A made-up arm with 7 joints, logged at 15 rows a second.
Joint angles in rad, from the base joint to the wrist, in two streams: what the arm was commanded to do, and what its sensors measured. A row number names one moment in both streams.
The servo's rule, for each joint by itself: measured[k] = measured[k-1] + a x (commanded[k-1-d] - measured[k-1]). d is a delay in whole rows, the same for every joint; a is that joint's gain. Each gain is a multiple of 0.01, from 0.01 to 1. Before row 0 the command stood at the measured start. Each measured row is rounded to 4 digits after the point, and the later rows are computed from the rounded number. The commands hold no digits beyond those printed.
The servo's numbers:
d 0
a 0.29 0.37 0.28 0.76 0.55 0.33 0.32
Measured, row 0:
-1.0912, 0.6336, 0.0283, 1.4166, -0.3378, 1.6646, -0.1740
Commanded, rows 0 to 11:
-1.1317, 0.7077, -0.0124, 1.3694, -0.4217, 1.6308, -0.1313
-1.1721, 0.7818, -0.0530, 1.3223, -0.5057, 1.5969, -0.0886
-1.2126, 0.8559, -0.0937, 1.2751, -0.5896, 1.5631, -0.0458
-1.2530, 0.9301, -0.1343, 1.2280, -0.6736, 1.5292, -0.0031
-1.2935, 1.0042, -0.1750, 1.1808, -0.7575, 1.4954, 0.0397
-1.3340, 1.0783, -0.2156, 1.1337, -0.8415, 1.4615, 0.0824
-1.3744, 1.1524, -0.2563, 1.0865, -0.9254, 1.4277, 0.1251
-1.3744, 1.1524, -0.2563, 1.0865, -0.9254, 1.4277, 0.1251
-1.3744, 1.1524, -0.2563, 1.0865, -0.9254, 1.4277, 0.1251
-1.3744, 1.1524, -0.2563, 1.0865, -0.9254, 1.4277, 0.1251
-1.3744, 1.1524, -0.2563, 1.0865, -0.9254, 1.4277, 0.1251
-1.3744, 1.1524, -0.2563, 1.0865, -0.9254, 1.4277, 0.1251
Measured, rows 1 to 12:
-1.1029, 0.6610, 0.0169, 1.3807, -0.3839, 1.6534, -0.1603
-1.1230, 0.7057, -0.0027, 1.3363, -0.4509, 1.6348, -0.1374
-1.1490, 0.7613, -0.0282, 1.2898, -0.5272, 1.6111, -0.1081
-1.1792, 0.8238, -0.0579, 1.2428, -0.6077, 1.5841, -0.0745
-1.2123, 0.8905, -0.0907, 1.1957, -0.6901, 1.5548, -0.0380
-1.2476, 0.9600, -0.1257, 1.1486, -0.7734, 1.5240, 0.0005
-1.2844, 1.0312, -0.1623, 1.1014, -0.8570, 1.4922, 0.0404
-1.3105, 1.0760, -0.1886, 1.0901, -0.8946, 1.4709, 0.0675
-1.3290, 1.1043, -0.2076, 1.0874, -0.9115, 1.4566, 0.0859
-1.3422, 1.1221, -0.2212, 1.0867, -0.9191, 1.4471, 0.0984
-1.3515, 1.1333, -0.2310, 1.0865, -0.9226, 1.4407, 0.1069
-1.3581, 1.1404, -0.2381, 1.0865, -0.9241, 1.4364, 0.1127

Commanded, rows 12 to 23:
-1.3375, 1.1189, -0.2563, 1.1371, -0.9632, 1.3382, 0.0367
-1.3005, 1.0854, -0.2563, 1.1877, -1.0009, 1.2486, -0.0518
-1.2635, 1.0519, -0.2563, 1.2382, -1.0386, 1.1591, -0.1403
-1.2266, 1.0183, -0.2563, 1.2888, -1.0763, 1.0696, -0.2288
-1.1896, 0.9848, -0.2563, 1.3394, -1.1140, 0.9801, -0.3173
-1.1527, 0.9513, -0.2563, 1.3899, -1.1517, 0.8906, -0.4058
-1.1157, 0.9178, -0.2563, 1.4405, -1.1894, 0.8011, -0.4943
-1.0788, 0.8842, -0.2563, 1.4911, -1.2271, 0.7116, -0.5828
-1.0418, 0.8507, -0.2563, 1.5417, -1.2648, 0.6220, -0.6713
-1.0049, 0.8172, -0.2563, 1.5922, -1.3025, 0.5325, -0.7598
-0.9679, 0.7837, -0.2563, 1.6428, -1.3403, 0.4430, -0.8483
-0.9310, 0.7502, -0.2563, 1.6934, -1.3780, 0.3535, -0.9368
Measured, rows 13 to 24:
-1.3521, 1.1324, -0.2432, 1.1250, -0.9456, 1.4040, 0.0884
-1.3371, 1.1150, -0.2469, 1.1727, -0.9760, 1.3527, 0.0435
-1.3158, 1.0917, -0.2495, 1.2225, -1.0104, 1.2888, -0.0153
-1.2899, 1.0645, -0.2514, 1.2729, -1.0466, 1.2165, -0.0836
-1.2608, 1.0350, -0.2528, 1.3234, -1.0837, 1.1385, -0.1584
-1.2295, 1.0040, -0.2538, 1.3739, -1.1211, 1.0567, -0.2376
-1.1965, 0.9721, -0.2545, 1.4245, -1.1587, 0.9724, -0.3197
-1.1624, 0.9396, -0.2550, 1.4751, -1.1963, 0.8863, -0.4039
-1.1274, 0.9067, -0.2554, 1.5257, -1.2340, 0.7991, -0.4895
-1.0919, 0.8736, -0.2557, 1.5762, -1.2717, 0.7111, -0.5760
-1.0559, 0.8403, -0.2559, 1.6268, -1.3094, 0.6226, -0.6631
-1.0197, 0.8070, -0.2560, 1.6774, -1.3471, 0.5338, -0.7507

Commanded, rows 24 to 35:
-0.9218, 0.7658, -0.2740, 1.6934, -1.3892, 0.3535, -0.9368
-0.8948, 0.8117, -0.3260, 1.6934, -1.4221, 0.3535, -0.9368
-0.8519, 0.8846, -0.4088, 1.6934, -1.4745, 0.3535, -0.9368
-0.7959, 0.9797, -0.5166, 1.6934, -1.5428, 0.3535, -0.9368
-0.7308, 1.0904, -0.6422, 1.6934, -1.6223, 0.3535, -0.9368
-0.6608, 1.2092, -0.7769, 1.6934, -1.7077, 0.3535, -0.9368
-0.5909, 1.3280, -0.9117, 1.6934, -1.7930, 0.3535, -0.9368
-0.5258, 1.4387, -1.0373, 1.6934, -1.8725, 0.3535, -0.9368
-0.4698, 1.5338, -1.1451, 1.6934, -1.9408, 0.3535, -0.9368
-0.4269, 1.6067, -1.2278, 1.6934, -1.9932, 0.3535, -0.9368
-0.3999, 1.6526, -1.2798, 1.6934, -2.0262, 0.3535, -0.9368
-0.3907, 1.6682, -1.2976, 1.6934, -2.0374, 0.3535, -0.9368
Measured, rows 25 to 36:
-0.9913, 0.7918, -0.2610, 1.6896, -1.3703, 0.4743, -0.8103
-0.9633, 0.7992, -0.2792, 1.6925, -1.3988, 0.4344, -0.8508
-0.9310, 0.8308, -0.3155, 1.6932, -1.4404, 0.4077, -0.8783
-0.8918, 0.8859, -0.3718, 1.6934, -1.4967, 0.3898, -0.8970
-0.8451, 0.9616, -0.4475, 1.6934, -1.5658, 0.3778, -0.9097
-0.7917, 1.0532, -0.5397, 1.6934, -1.6438, 0.3698, -0.9184
-0.7335, 1.1549, -0.6439, 1.6934, -1.7259, 0.3644, -0.9243
-0.6733, 1.2599, -0.7541, 1.6934, -1.8065, 0.3608, -0.9283
-0.6143, 1.3612, -0.8636, 1.6934, -1.8804, 0.3584, -0.9310
-0.5600, 1.4520, -0.9656, 1.6934, -1.9424, 0.3568, -0.9329
-0.5136, 1.5262, -1.0536, 1.6934, -1.9885, 0.3557, -0.9341
-0.4780, 1.5787, -1.1219, 1.6934, -2.0154, 0.3550, -0.9350

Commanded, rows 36 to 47:
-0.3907, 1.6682, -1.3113, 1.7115, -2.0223, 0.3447, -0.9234
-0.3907, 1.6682, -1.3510, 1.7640, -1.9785, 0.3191, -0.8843
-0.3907, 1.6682, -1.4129, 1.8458, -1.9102, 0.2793, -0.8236
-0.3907, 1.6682, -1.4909, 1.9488, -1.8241, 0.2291, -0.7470
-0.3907, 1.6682, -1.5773, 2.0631, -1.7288, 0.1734, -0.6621
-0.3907, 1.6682, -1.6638, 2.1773, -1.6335, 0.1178, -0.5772
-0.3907, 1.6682, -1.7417, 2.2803, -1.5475, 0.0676, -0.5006
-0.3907, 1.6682, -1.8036, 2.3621, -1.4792, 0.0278, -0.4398
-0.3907, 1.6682, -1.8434, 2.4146, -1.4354, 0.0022, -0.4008
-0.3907, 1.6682, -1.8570, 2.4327, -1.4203, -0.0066, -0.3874
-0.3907, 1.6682, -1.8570, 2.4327, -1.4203, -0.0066, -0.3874
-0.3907, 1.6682, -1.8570, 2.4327, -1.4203, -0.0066, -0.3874
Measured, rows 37 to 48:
-0.4527, 1.6118, -1.1749, 1.7072, -2.0192, 0.3516, -0.9313
-0.4347, 1.6327, -1.2242, 1.7504, -1.9968, 0.3409, -0.9163
-0.4219, 1.6458, -1.2770, 1.8229, -1.9492, 0.3206, -0.8866
-0.4129, 1.6541, -1.3369, 1.9186, -1.8804, 0.2904, -0.8419
-0.4065, 1.6593, -1.4042, 2.0284, -1.7970, 0.2518, -0.7844
-0.4019, 1.6626, -1.4769, 2.1416, -1.7071, 0.2076, -0.7181
-0.3987, 1.6647, -1.5510, 2.2470, -1.6193, 0.1614, -0.6485
-0.3964, 1.6660, -1.6217, 2.3345, -1.5422, 0.1173, -0.5817
-0.3947, 1.6668, -1.6838, 2.3954, -1.4835, 0.0793, -0.5238
-0.3935, 1.6673, -1.7323, 2.4237, -1.4487, 0.0510, -0.4802
-0.3927, 1.6676, -1.7672, 2.4305, -1.4331, 0.0320, -0.4505
-0.3921, 1.6678, -1.7923, 2.4322, -1.4261, 0.0193, -0.4303

